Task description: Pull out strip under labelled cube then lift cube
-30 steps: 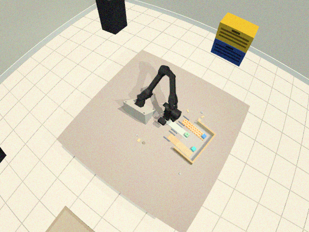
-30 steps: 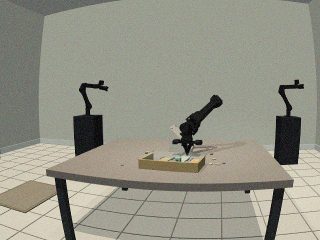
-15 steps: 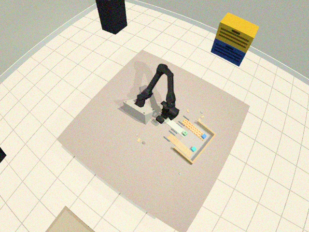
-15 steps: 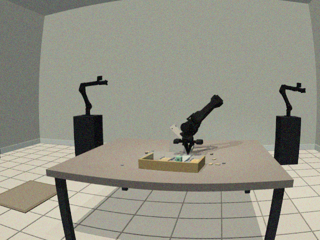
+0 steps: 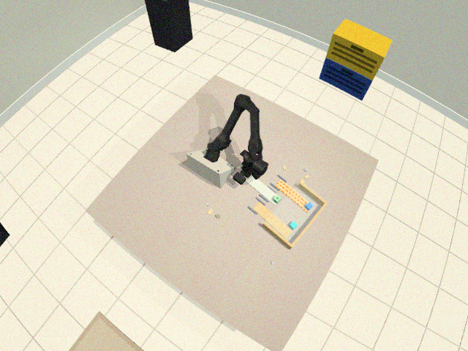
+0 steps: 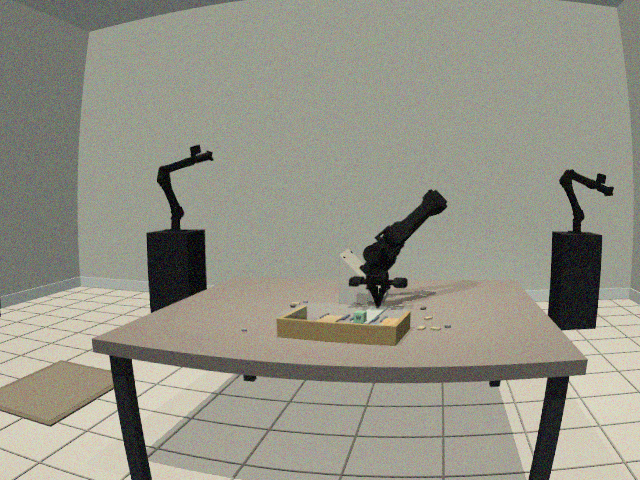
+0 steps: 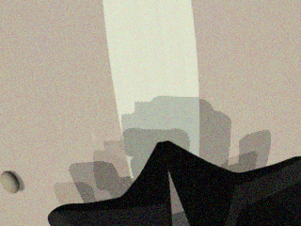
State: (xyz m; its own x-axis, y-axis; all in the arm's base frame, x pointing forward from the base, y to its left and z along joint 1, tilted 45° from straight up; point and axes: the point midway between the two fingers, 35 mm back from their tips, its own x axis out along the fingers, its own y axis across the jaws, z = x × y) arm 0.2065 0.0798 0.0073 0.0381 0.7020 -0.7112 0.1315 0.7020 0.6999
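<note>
Right now my gripper tip is 210 mm short of the labelled cube, 30 mm to the left of it and 20 mm below it.
</note>
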